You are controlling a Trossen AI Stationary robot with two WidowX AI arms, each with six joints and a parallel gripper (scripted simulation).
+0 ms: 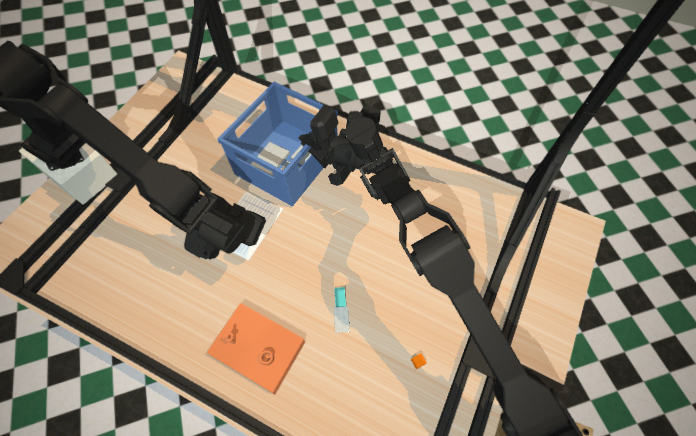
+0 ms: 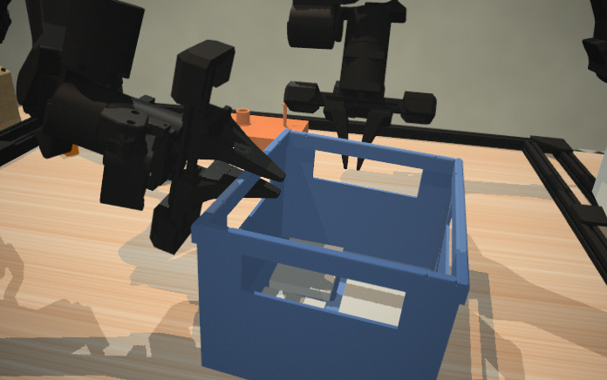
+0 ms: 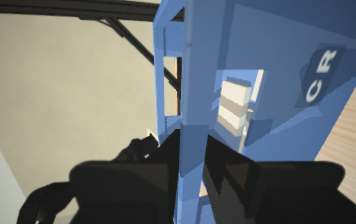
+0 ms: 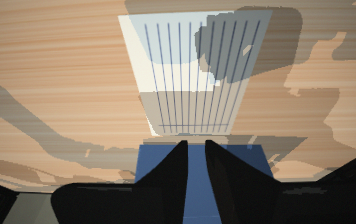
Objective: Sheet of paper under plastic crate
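Now: right hand 9 cm above the paper and 3 cm past it. Round my right hand: blue plastic crate (22 cm behind, 2 cm to the right, 2 cm below).
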